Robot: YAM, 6 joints.
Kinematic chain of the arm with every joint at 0, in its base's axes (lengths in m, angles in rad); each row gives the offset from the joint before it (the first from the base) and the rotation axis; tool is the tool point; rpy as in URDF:
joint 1: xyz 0 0 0.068 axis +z
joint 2: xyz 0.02 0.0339 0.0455 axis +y
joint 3: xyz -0.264 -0.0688 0 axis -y
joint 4: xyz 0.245 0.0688 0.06 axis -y
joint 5: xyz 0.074 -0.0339 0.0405 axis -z
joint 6: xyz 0.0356 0 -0.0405 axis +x
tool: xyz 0 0 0 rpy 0 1.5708 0
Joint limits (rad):
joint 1: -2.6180..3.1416
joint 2: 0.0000..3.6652
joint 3: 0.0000..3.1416
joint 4: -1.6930..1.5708
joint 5: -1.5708..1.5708
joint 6: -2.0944..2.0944
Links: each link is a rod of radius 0.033 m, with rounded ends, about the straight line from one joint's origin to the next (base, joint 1, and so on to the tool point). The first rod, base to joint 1, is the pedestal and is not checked.
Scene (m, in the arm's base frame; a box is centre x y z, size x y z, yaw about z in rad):
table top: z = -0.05
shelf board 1: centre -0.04 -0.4 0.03 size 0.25 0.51 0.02 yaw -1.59
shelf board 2: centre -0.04 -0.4 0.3 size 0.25 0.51 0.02 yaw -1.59
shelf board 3: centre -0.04 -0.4 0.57 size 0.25 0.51 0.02 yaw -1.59
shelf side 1: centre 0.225 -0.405 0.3 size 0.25 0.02 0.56 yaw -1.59
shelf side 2: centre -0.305 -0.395 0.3 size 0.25 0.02 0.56 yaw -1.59
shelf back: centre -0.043 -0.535 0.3 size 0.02 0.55 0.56 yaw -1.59
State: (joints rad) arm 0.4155 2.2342 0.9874 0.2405 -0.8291 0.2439
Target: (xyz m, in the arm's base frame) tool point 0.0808 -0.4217 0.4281
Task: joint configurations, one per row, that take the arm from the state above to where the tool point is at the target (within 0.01 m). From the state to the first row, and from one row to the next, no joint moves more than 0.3 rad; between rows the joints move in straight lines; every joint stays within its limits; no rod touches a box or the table.
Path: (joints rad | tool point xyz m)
1: 0.1340 2.0152 1.0158 0.1494 -0.7707 0.2074 | 0.3754 0.0756 0.1034
2: -0.1475 1.7963 1.0442 0.0582 -0.7124 0.1708 | 0.3759 -0.0323 0.1827
3: -0.4290 1.5773 1.0726 -0.0329 -0.6540 0.1343 | 0.3300 -0.1271 0.2592
4: -0.7105 1.3584 1.1010 -0.1241 -0.5956 0.0977 | 0.2500 -0.1887 0.3287
5: -0.9920 1.1394 1.1294 -0.2152 -0.5372 0.0612 | 0.1559 -0.2053 0.3875
6: -1.1389 1.3601 1.3113 -0.0054 -0.5797 0.1221 | 0.1500 -0.2789 0.4140
7: -1.2858 1.5808 1.4932 0.2044 -0.6222 0.1830 | 0.1251 -0.3533 0.4278
8: -1.4327 1.8015 1.6751 0.4142 -0.6647 0.2439 | 0.0808 -0.4217 0.4281

